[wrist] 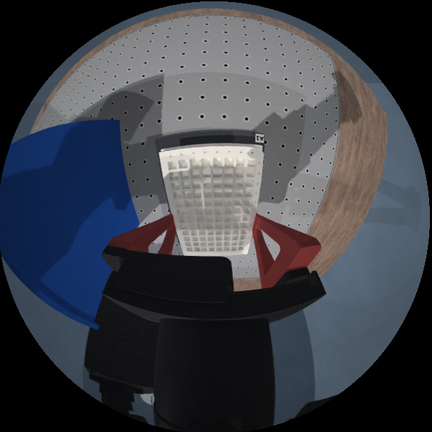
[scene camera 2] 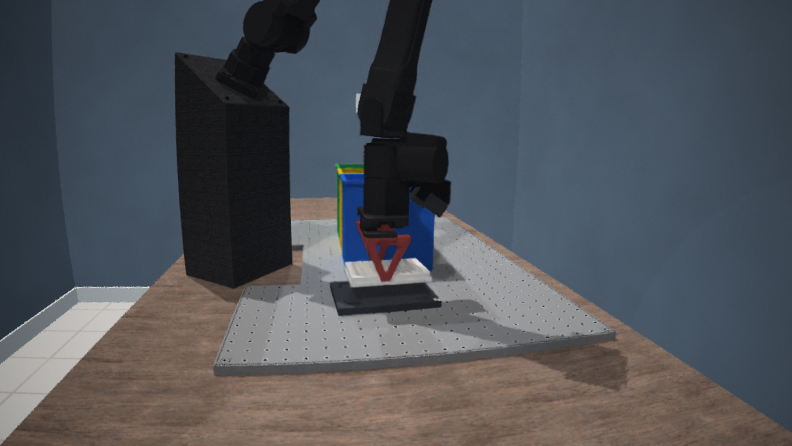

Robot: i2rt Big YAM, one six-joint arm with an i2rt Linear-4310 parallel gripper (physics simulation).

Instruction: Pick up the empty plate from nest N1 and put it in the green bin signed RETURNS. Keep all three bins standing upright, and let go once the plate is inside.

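Frame: origin at the arm's base, x ahead, y left, z up, level; centimetres.
Seen in the pictures: gripper, fingertip midpoint: point(scene camera 2: 380, 272); arm's base at its link origin: point(scene camera 2: 240, 80).
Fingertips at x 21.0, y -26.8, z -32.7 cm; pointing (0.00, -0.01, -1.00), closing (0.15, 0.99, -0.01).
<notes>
Pixels of each thing's top centre, then the offset from my fingertips to it. "spot": a spot on its surface instead. Level surfaces: height alone.
- white plate at a spot on its surface: point(scene camera 2: 357, 272) spot: dx -4.1, dy -0.6, dz +0.6 cm
- black nest at its top centre: point(scene camera 2: 382, 289) dx +0.4, dy +0.1, dz -3.0 cm
- green bin at a spot on its surface: point(scene camera 2: 349, 165) spot: dx +7.9, dy +50.4, dz +13.2 cm
- blue bin at its top centre: point(scene camera 2: 386, 176) dx +7.0, dy +17.7, dz +13.5 cm
- yellow bin at a spot on its surface: point(scene camera 2: 352, 171) spot: dx +5.2, dy +37.4, dz +12.8 cm
- perforated grey board at its surface level: dz -4.5 cm
- wooden table at its surface level: dz -5.8 cm
The white plate point(scene camera 2: 357, 272) point(wrist: 215, 190), a grid of empty square wells, is between the red fingers of my gripper point(scene camera 2: 386, 275) point(wrist: 213, 217). The gripper is shut on its two sides and holds it roughly level, a little above the black nest point(scene camera 2: 365, 303) point(wrist: 210, 138). A small label reading A1 upside down shows on the nest's edge in the wrist view. The green bin point(scene camera 2: 349, 165) stands upright at the back in the scene view, mostly hidden behind the other bins and the arm; its sign is not visible.
The blue bin point(scene camera 2: 352, 221) point(wrist: 60, 200) stands upright close behind the plate in the scene view. The yellow bin point(scene camera 2: 352, 171) is between it and the green one. A black pedestal point(scene camera 2: 254, 193) carries the arm at the left. A perforated grey board point(scene camera 2: 277, 332) lies on the wooden table point(scene camera 2: 387, 409).
</notes>
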